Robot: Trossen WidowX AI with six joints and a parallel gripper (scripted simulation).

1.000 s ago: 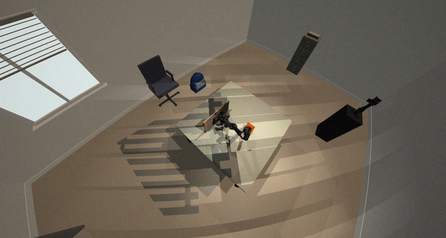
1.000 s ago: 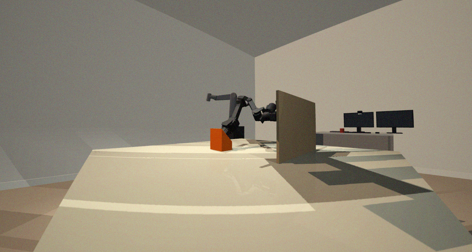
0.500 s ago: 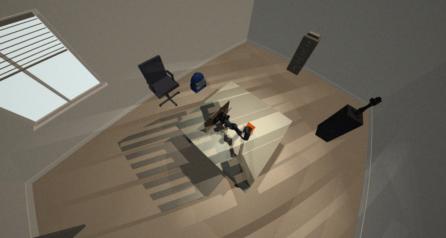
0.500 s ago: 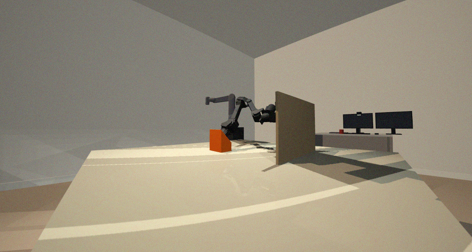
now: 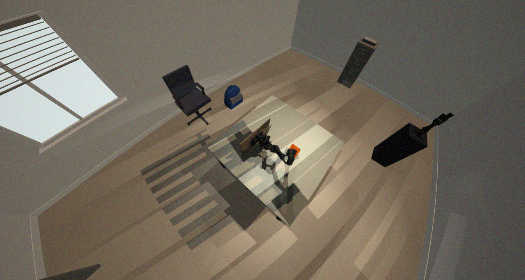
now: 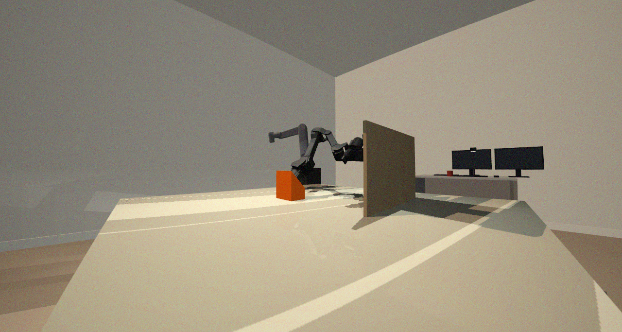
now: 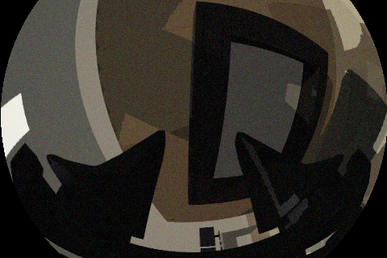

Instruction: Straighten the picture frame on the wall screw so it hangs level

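My gripper tip is 50 mm above the black picture frame and 10 mm short of it. Also, from my gripper tip: brown wall board 60 mm below, 20 mm ahead.
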